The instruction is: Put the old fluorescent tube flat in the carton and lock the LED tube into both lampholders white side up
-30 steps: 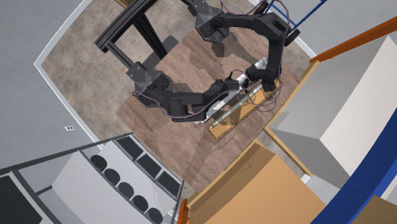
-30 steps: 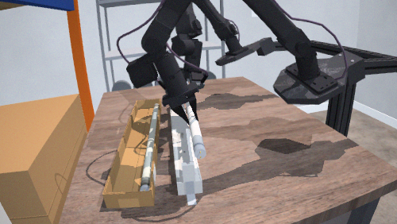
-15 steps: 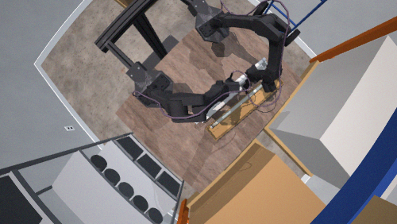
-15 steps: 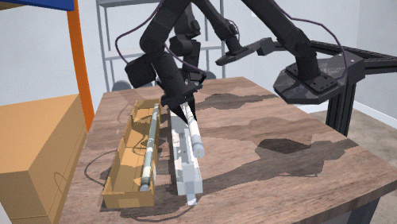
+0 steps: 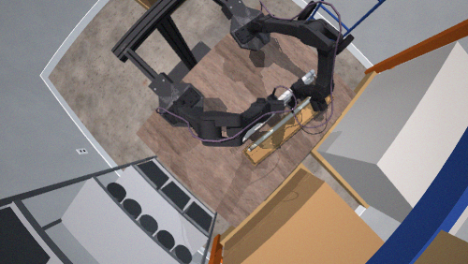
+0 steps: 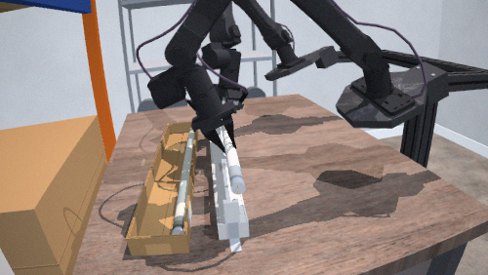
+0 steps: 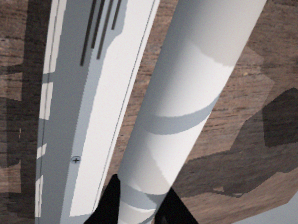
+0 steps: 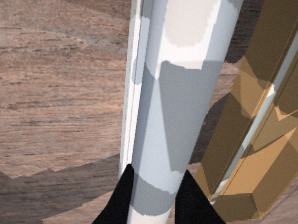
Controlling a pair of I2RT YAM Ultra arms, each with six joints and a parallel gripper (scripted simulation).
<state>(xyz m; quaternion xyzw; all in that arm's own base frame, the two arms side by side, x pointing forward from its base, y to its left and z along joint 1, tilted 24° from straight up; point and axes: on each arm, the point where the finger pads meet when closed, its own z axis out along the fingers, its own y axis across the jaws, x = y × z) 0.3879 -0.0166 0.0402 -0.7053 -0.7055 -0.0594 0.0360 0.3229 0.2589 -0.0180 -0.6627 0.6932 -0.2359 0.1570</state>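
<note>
Now: right hand 120 mm to the right of the LED tube, 20 mm short of it and 10 mm above it. Round my right hand: old fluorescent tube: 140 mm ahead, 100 mm to the left, 100 mm below; carton: 170 mm ahead, 100 mm to the left, 90 mm below; grey light fixture: 110 mm to the left, 60 mm below, 40 mm ahead.
Right now my left hand is 120 mm to the left of the LED tube, 20 mm past it and 10 mm above it. From my left hand the other things lie so: old fluorescent tube 130 mm to the right, 100 mm below, 90 mm ahead; then carton 130 mm to the right, 130 mm ahead, 90 mm below; then grey light fixture 120 mm to the right, 60 mm below.
</note>
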